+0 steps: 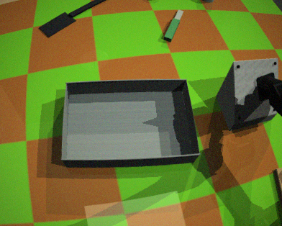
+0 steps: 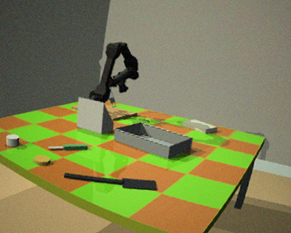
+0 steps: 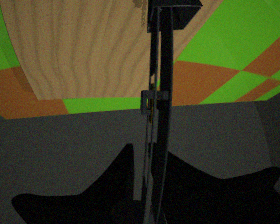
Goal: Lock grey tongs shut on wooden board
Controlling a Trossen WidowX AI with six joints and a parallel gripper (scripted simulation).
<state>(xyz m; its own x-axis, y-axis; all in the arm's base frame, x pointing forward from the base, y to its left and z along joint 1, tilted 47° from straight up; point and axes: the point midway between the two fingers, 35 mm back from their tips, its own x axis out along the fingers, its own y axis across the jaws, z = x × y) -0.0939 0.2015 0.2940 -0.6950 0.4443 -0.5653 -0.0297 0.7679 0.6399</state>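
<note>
The wooden board is 1 cm to the left of my gripper tip and 14 cm below it. From my gripper tip the other things lie so: grey roasting tin (48 cm ahead, 40 cm to the right, 12 cm below); yellow disc (21 cm ahead, 91 cm to the right, 14 cm below); pale flat board (61 cm ahead, 7 cm to the left, 13 cm below).
</note>
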